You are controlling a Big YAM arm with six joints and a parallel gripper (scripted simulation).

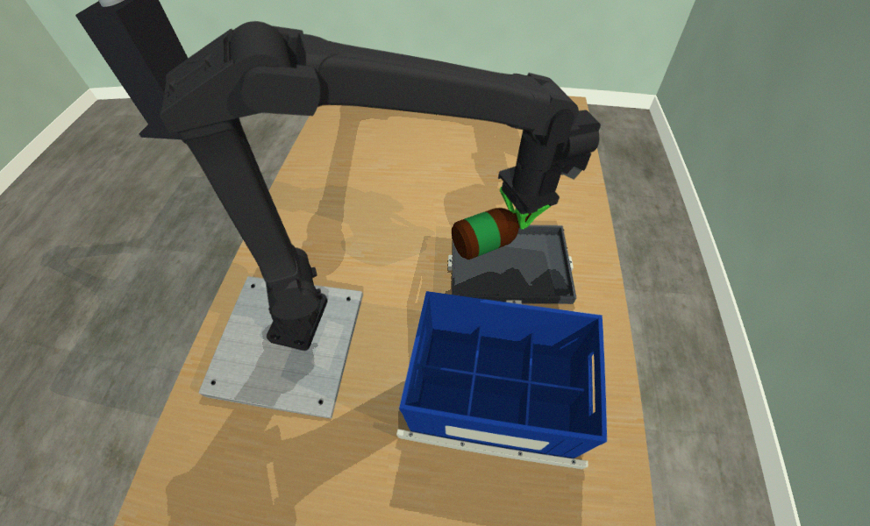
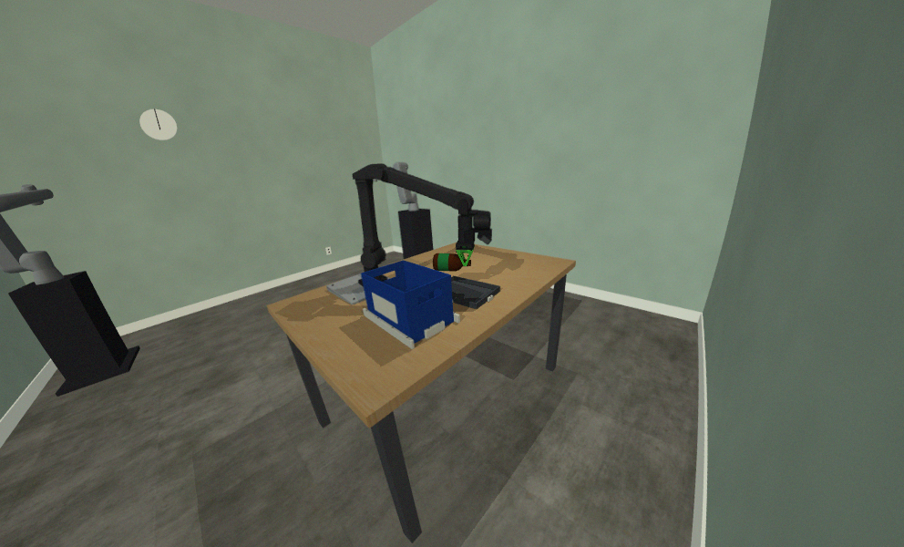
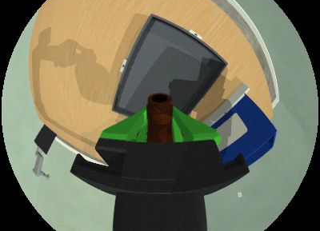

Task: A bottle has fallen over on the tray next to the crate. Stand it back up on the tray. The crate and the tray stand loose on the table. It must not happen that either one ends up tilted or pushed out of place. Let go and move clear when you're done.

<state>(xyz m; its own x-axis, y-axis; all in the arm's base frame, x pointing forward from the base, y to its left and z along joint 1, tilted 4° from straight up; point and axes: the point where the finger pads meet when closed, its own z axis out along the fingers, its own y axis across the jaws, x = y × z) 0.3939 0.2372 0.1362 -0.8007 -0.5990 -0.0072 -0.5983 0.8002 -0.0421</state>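
Now: the brown bottle 40 mm behind my hand and 30 mm to the right of it. From my hand the other things lie so: blue crate (300 mm to the right, 50 mm below); dark grey tray (20 mm to the right, 120 mm below).
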